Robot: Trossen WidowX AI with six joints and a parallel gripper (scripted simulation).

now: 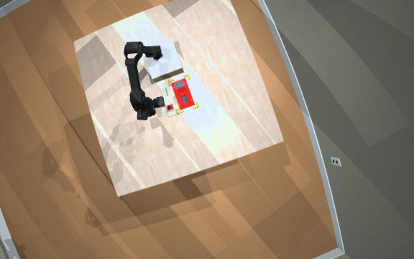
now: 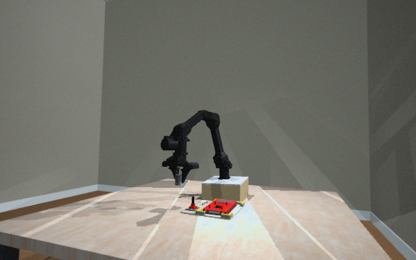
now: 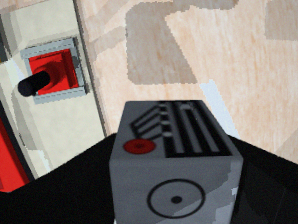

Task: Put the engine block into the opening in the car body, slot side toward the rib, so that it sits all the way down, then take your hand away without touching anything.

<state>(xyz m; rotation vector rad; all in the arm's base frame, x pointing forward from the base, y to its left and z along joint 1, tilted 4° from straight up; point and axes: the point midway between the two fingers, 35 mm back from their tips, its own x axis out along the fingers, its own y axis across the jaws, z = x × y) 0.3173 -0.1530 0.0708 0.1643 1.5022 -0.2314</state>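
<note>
The black upright pin lies 80 mm to the left of my gripper tip, 80 mm below it and 30 mm ahead of it. The rest, counted from my gripper tip: grey engine block: 10 mm above.
</note>
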